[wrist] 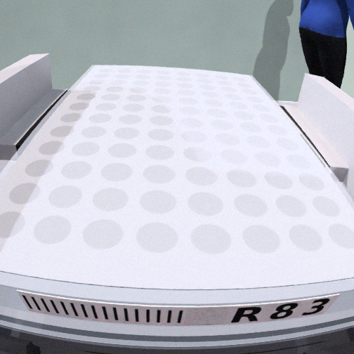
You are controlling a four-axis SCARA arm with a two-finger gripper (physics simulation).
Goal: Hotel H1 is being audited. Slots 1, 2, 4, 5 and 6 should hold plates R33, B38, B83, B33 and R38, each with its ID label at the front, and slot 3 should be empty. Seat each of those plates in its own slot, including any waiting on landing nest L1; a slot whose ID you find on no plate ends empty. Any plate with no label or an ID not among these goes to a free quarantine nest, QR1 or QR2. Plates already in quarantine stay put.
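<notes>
A white plate (pixel 172 175) with rows of grey round wells fills most of the wrist view. Its front edge carries an ID label (pixel 200 316) with a barcode at the left and the text R83 at the right. My gripper (pixel 176 79) is shut on the plate, one pale finger along its left side and one along its right. The hotel H1, its slots, the landing nest and the quarantine nests do not show in this view.
A person (pixel 324 40) in a blue top and black trousers stands at the upper right, beyond the plate, with a shadow on the grey-green wall (pixel 150 30). A dark surface, too little of it to identify, shows below the plate's front edge.
</notes>
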